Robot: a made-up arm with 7 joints.
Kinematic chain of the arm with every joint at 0, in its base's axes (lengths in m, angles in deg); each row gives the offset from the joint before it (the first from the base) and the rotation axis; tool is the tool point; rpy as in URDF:
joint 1: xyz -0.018 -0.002 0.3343 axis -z
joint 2: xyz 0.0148 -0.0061 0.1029 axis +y
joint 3: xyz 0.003 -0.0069 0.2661 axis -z
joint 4: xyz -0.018 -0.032 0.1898 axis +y
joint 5: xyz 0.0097 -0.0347 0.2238 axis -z
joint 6: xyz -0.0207 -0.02 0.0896 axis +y
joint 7: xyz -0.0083 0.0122 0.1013 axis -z
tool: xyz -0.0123 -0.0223 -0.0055 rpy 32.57 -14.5 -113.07
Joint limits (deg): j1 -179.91..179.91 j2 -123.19..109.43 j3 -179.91..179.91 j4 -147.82..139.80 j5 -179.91..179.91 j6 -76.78..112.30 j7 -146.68..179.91
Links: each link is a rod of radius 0.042 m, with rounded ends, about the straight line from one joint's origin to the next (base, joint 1, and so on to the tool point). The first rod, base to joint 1, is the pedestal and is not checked.
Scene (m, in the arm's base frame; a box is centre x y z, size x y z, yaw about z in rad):
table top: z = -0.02
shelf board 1: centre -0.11 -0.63 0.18 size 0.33 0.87 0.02 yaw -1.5
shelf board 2: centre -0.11 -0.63 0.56 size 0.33 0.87 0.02 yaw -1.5
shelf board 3: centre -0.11 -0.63 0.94 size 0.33 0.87 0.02 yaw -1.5
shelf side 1: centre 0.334 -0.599 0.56 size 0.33 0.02 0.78 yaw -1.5
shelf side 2: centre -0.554 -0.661 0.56 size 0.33 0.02 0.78 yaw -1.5
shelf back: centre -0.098 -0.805 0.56 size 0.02 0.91 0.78 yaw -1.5
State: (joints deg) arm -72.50 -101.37 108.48 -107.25 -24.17 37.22 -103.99
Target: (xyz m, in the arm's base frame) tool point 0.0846 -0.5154 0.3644
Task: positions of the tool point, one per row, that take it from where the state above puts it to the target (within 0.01 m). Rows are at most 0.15 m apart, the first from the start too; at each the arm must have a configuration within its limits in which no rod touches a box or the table.
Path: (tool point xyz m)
1: -0.4192 -0.3720 0.4183
2: -0.3108 -0.4570 0.4061
3: -0.1847 -0.5112 0.3930
4: -0.0497 -0.5311 0.3791
5: 0.0846 -0.5154 0.3644

